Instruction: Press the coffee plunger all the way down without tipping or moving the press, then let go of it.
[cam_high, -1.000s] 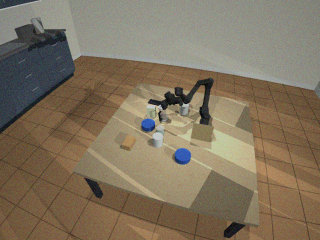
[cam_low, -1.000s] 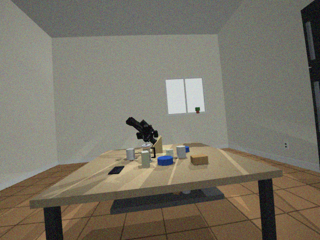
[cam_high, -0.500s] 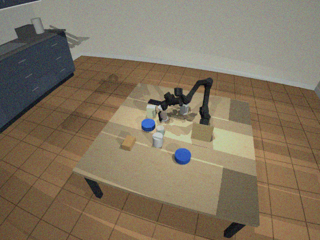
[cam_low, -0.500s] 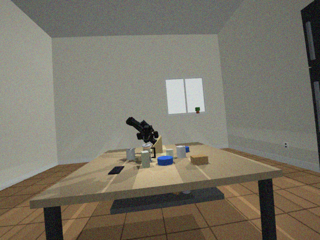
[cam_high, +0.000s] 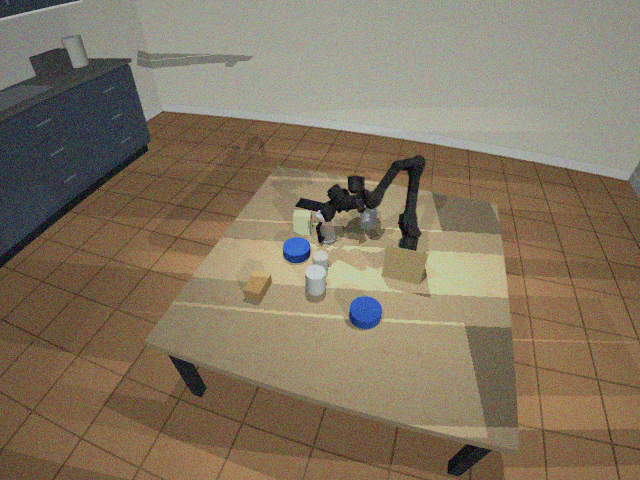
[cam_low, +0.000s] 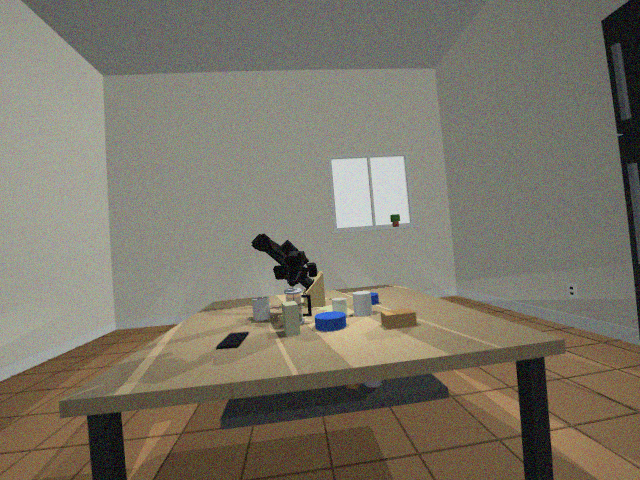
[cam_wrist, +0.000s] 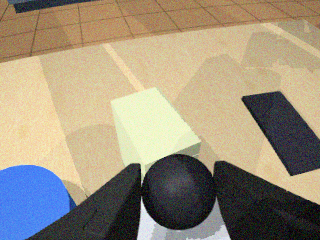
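My gripper tip is now 2 cm past the coffee press, 1 cm to the right of it and 9 cm above it. From my gripper tip the other things lie so: black phone (15 cm ahead, 20 cm to the right, 17 cm below); then block (10 cm ahead, 40 cm to the left, 15 cm below).
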